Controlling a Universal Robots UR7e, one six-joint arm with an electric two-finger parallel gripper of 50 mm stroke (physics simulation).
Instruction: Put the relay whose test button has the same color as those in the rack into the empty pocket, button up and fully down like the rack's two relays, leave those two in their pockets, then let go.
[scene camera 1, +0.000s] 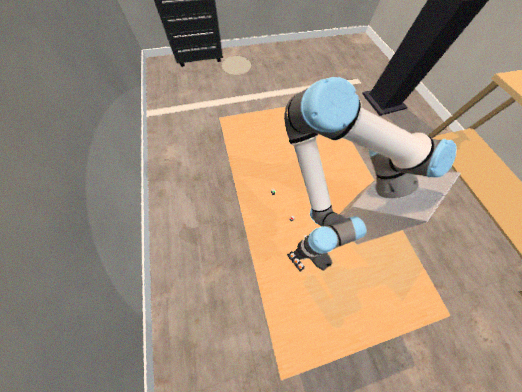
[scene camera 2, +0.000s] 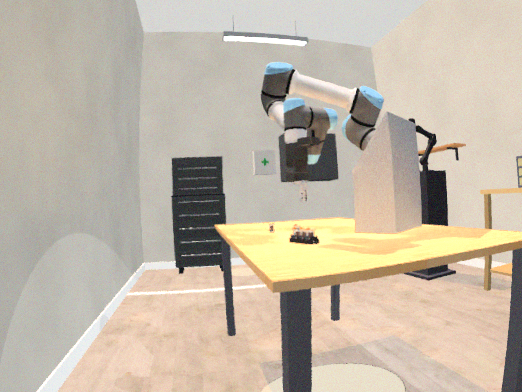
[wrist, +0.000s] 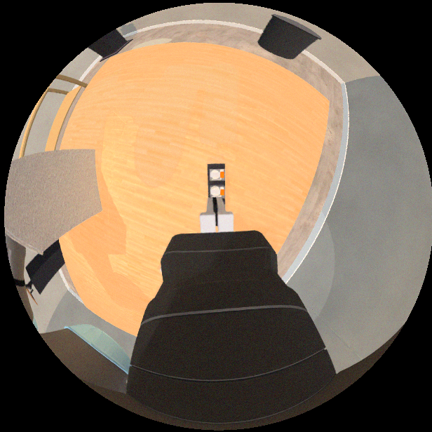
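Seen in the pictures: gripper, fingertip midpoint: (scene camera 1: 302, 257) (scene camera 2: 303, 200); arm's base at its link origin: (scene camera 1: 396, 187) (scene camera 2: 384, 151).
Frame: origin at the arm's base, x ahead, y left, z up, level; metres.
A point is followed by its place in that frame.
The black relay rack (scene camera 1: 295, 261) (scene camera 2: 304, 240) (wrist: 216, 165) lies on the table. In scene view 1, three clear relays with orange buttons up stand in its row: one (scene camera 1: 292, 255) @(y 0.103, x 0.477, z -0.286 m) at the arm end, one (scene camera 1: 297, 261) @(y 0.138, x 0.465, z -0.286 m) in the middle, one (scene camera 1: 301, 267) @(y 0.170, x 0.457, z -0.286 m) at the other end. My gripper (scene camera 2: 303, 200) @(y 0.129, x 0.456, z -0.196 m) (wrist: 214, 205) is shut and empty, high above the table, and covers the arm-end relay in the wrist view. How deep that relay sits is unclear; in scene view 2 a reddish spot (scene camera 2: 296, 227) @(y -0.072, x 0.403, z -0.300 m) behind the rack may be another relay.
On the table (scene camera 1: 370, 300) @(y 0.427, x 0.181, z -0.332 m) (scene camera 2: 450, 245) @(y 0.504, x 0.193, z -0.333 m) (wrist: 165, 100) lie a loose relay with a red button (scene camera 1: 292, 218) @(y -0.079, x 0.400, z -0.288 m) and one with a green button (scene camera 1: 273, 192) @(y -0.264, x 0.443, z -0.295 m) (scene camera 2: 271, 227) @(y -0.263, x 0.445, z -0.309 m). The arm's grey pedestal (scene camera 1: 435, 200) @(y 0.112, x 0.013, z 0.117 m) (scene camera 2: 390, 190) @(y 0.154, x 0.110, z -0.173 m) (wrist: 55, 195) stands at the table's side.
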